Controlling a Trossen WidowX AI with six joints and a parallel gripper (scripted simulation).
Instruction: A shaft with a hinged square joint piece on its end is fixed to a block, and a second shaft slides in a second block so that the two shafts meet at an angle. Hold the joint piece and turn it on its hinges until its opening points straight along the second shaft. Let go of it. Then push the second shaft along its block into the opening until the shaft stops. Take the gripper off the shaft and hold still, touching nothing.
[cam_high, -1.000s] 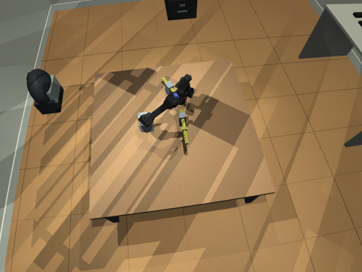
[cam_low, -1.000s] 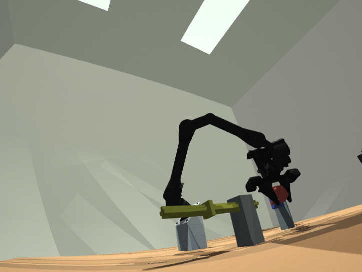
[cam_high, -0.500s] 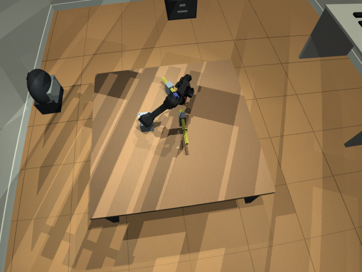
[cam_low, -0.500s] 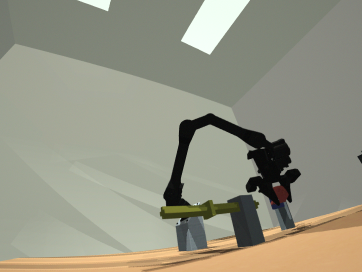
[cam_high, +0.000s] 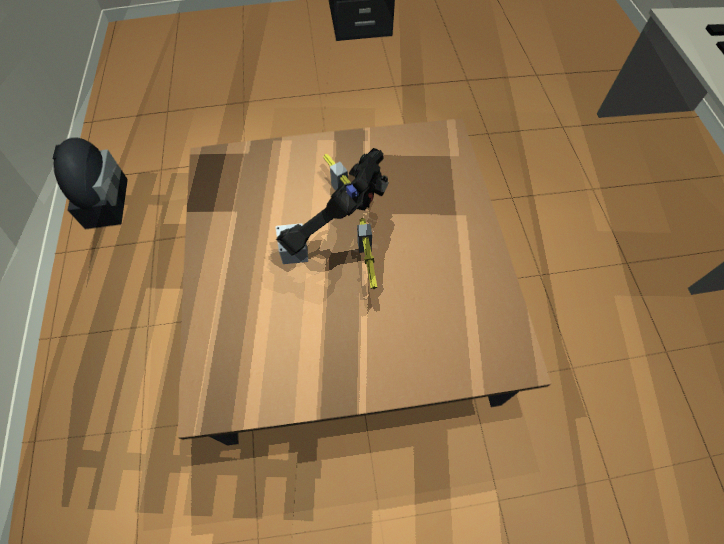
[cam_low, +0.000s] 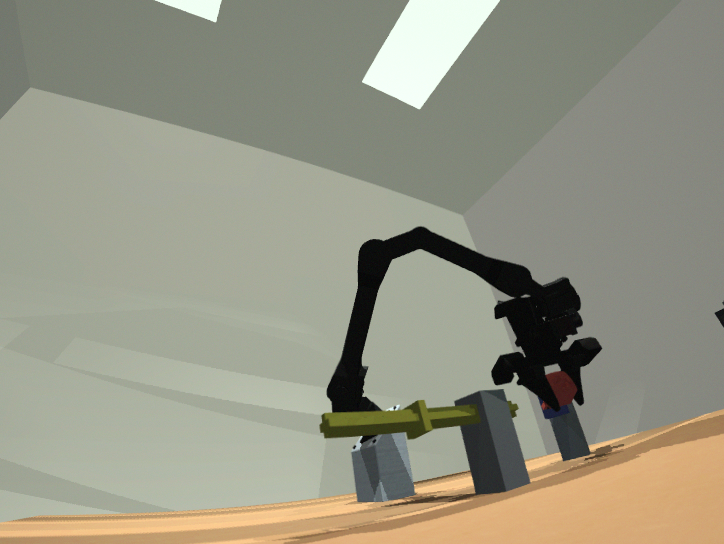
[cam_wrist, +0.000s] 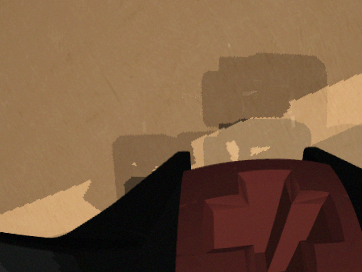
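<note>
Right now the red joint piece is 30 mm above my gripper tip, 20 mm behind it and 10 mm to the left of it.
</note>
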